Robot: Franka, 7 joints.
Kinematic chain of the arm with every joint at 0, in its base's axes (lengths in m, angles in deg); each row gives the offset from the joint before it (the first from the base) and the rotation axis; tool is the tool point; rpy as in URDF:
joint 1: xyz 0 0 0.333 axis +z
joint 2: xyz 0 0 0 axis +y
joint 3: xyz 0 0 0.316 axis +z
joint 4: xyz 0.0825 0 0 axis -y
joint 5: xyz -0.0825 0 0.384 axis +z
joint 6: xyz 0 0 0 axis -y
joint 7: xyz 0.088 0 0 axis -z
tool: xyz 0 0 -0.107 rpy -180 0 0
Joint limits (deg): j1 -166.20..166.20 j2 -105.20..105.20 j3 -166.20..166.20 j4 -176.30..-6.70 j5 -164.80..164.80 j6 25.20..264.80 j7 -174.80..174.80
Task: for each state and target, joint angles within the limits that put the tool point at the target. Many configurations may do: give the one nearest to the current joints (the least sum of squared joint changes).
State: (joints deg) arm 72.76 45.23 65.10 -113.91 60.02 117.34 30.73
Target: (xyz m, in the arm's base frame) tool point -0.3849 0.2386 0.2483
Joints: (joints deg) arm 66.56 42.25 68.80 -136.46 56.38 107.19 30.73
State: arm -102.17 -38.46 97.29 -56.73 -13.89 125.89 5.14
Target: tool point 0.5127 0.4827 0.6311
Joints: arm -88.06 -43.54 105.26 -67.77 -12.68 117.35 5.14
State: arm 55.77 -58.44 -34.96 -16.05 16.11 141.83 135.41
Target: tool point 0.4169 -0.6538 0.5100
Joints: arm 85.88 -91.31 -68.66 -58.26 11.97 120.87 135.41
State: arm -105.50 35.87 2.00 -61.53 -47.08 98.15 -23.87
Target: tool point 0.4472 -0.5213 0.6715
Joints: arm -67.28 23.37 30.83 -61.80 -43.81 103.87 -23.87
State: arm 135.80 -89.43 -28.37 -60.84 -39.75 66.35 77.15
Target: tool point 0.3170 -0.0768 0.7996
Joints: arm 130.05 -84.60 -15.21 -86.23 -30.89 53.48 77.15
